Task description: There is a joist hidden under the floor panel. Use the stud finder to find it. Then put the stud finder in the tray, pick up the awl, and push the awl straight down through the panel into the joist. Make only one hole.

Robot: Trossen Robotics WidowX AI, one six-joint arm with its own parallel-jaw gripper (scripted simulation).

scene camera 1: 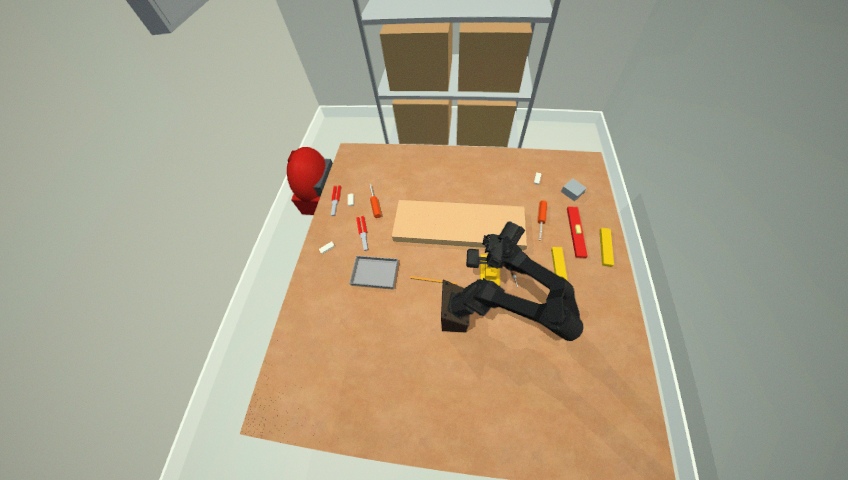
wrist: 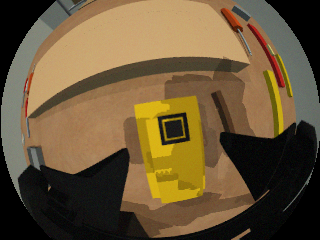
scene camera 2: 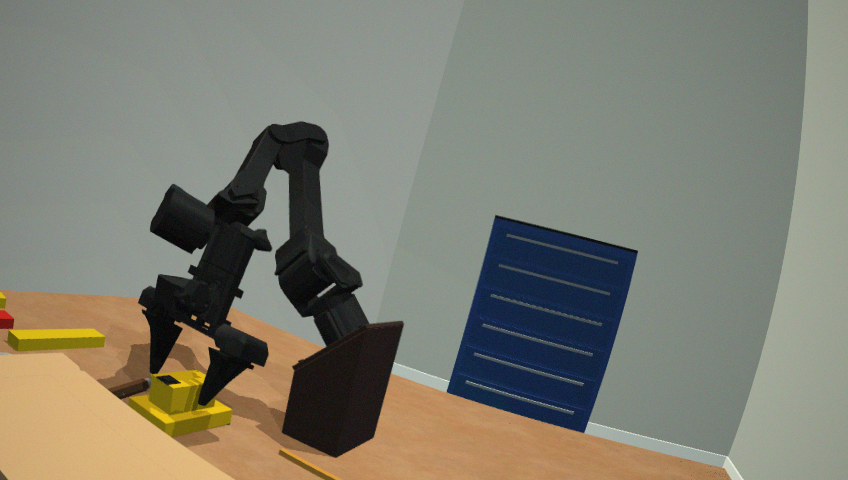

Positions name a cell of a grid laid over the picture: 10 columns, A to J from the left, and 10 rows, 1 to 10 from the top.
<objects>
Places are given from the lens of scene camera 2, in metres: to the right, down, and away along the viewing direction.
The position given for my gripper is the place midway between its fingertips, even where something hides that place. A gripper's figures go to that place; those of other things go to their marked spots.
my gripper (scene camera 2: C9): -0.29, 0.18, 0.56
yellow stud finder (scene camera 2: C9): -0.28, 0.19, 0.53
</objects>
